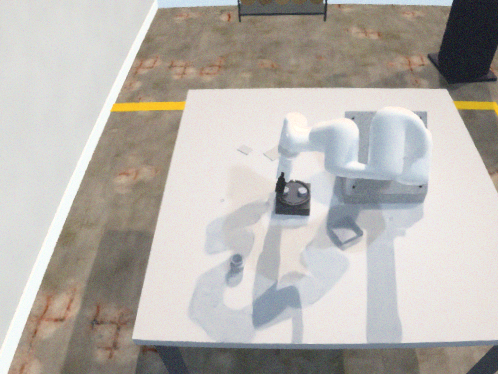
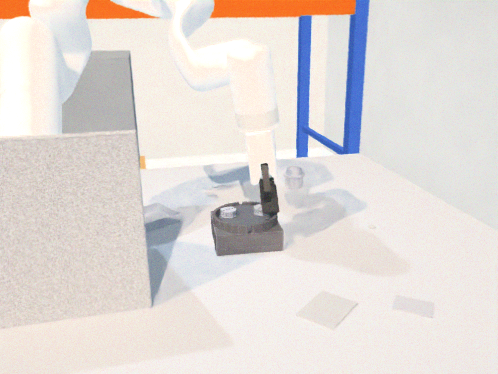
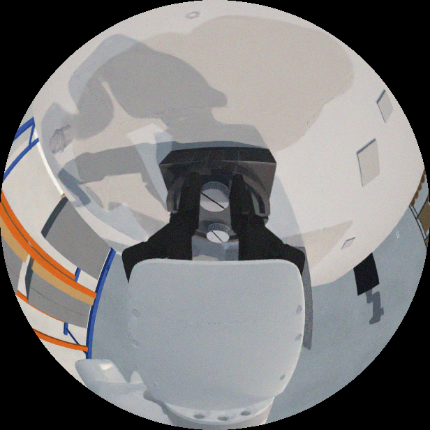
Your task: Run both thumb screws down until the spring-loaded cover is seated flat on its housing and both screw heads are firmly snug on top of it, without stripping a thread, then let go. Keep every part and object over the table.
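Places are measured from the arm's base along level axes (x ahead, y left, z up), in centimetres.
Pixels of known places: gripper, between the fingertips: (image 1: 279, 189) (image 2: 270, 208); arm's base, origin of its link: (image 2: 28, 188).
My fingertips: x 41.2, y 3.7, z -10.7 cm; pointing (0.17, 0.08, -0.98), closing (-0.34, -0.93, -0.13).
Observation:
For each thing: its middle in the pictures, then the offset to it from my fingertips. "spot": a spot on its surface instead. Level surfaces: height alone.
- dark square housing, middle of its body: (image 2: 245, 226) (image 1: 293, 196) dx -4.8, dy +1.3, dz -3.5 cm
- round dark cover, middle of its body: (image 2: 245, 219) (image 1: 293, 194) dx -4.8, dy +1.3, dz -2.0 cm
- silver slotted thumb screw, middle of its body: (image 2: 228, 217) (image 1: 302, 193) dx -7.9, dy +2.0, dz -1.5 cm
- outer thumb screw, middle of its body: (image 2: 261, 215) (image 1: 284, 192) dx -1.7, dy +0.7, dz -1.5 cm
- grey square frame, a spot on its surface: (image 1: 332, 234) spot: dx -15.9, dy +18.2, dz -6.3 cm
- small round part, middle of its body: (image 2: 293, 177) (image 1: 237, 262) dx +18.0, dy +27.0, dz -3.9 cm
- white table, height of its surface: dz -6.3 cm
A dark square housing (image 1: 293, 211) (image 2: 250, 242) (image 3: 220, 156) stands on the table, with the round dark cover (image 1: 294, 197) (image 2: 244, 216) on top inside a raised ring. One silver slotted thumb screw (image 1: 302, 191) (image 2: 228, 212) (image 3: 218, 233) stands free on the side nearer the arm's base. The outer thumb screw (image 1: 286, 190) (image 2: 258, 209) (image 3: 215, 196) is between the black fingers of my gripper (image 1: 281, 189) (image 2: 269, 211) (image 3: 215, 184). The fingers flank its head closely and look shut on it. Any gap under the cover or screw heads is too small to tell.
A grey square frame (image 1: 330, 235) and a small round part (image 1: 236, 261) (image 2: 294, 175) (image 3: 59, 140) lie on the white table (image 1: 200, 110). Two flat plates (image 1: 244, 149) (image 2: 327, 309) lie on the far side. The arm's grey base block (image 1: 390, 194) (image 2: 70, 220) stands beside the housing.

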